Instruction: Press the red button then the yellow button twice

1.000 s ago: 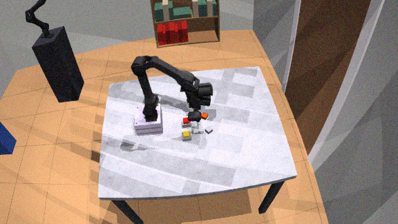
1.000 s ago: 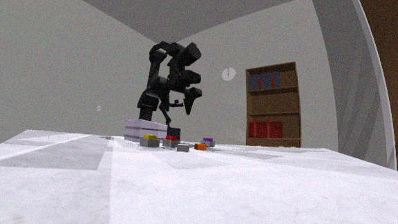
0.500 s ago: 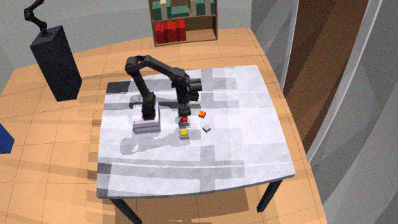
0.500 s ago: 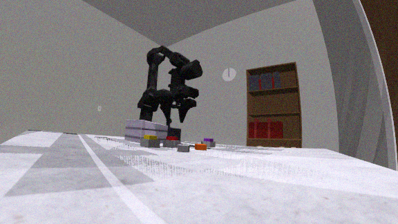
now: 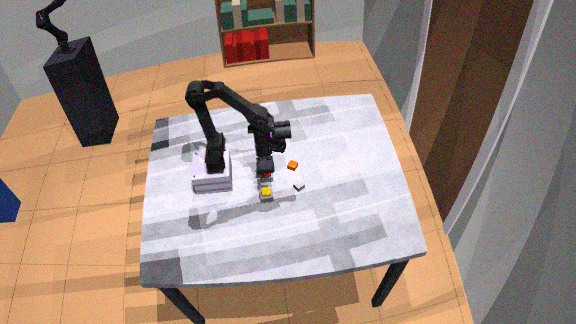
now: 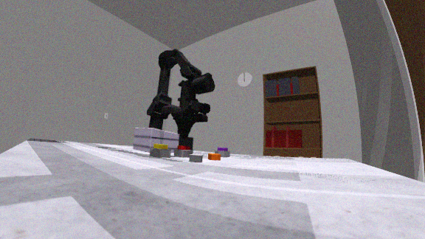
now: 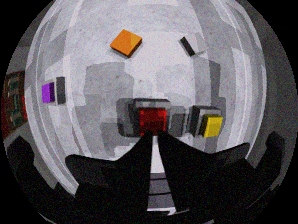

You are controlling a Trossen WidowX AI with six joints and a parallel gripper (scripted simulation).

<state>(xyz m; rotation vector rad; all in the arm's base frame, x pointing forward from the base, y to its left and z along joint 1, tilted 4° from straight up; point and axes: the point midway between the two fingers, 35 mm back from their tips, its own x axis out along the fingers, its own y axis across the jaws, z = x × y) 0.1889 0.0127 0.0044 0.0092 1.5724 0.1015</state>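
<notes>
The red button lies 30 mm below my gripper tip. Also, from my gripper tip: grey block (120 mm ahead, 60 mm to the right, 50 mm below); then orange block (100 mm ahead, 50 mm below, 40 mm to the left); then yellow button (90 mm to the right, 30 mm below).
</notes>
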